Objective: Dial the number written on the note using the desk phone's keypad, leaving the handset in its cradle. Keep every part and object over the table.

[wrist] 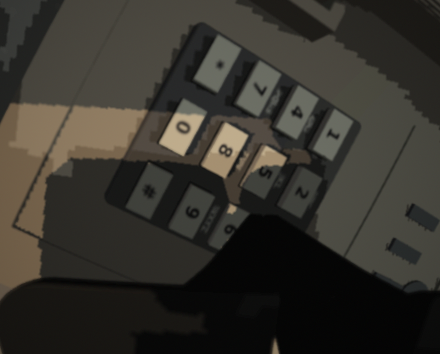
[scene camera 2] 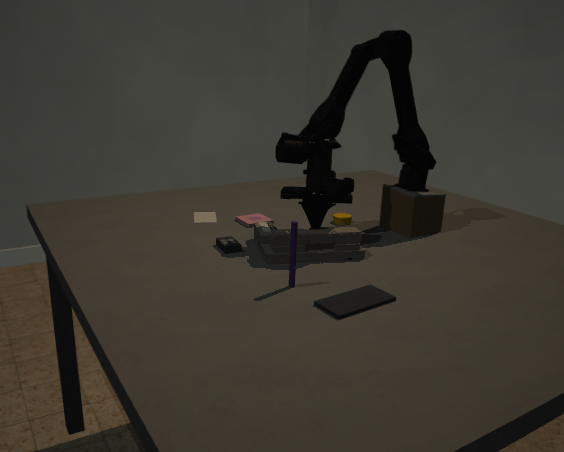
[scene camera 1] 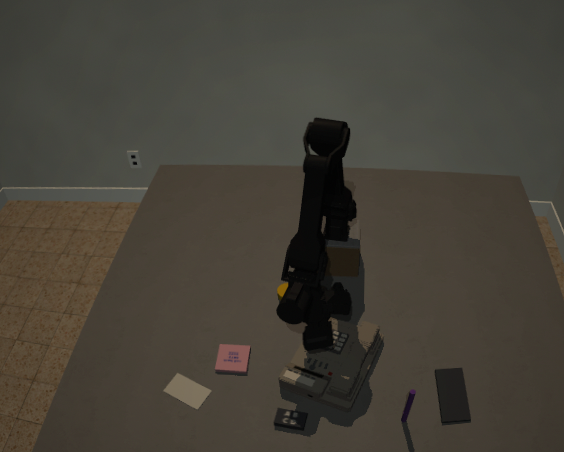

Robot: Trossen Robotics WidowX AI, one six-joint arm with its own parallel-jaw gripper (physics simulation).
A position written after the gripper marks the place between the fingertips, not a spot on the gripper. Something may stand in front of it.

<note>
In view: the gripper [scene camera 2: 315, 232], a cream paper [scene camera 1: 191, 393], a desk phone [scene camera 2: 313, 252] and a 6 key [wrist: 233, 216].
The gripper is seen too in the wrist view [wrist: 261, 228] and in scene camera 1 [scene camera 1: 324, 342]. The desk phone also shows in the wrist view [wrist: 93, 79]. The wrist view does not show the cream paper: it is out of frame.
</note>
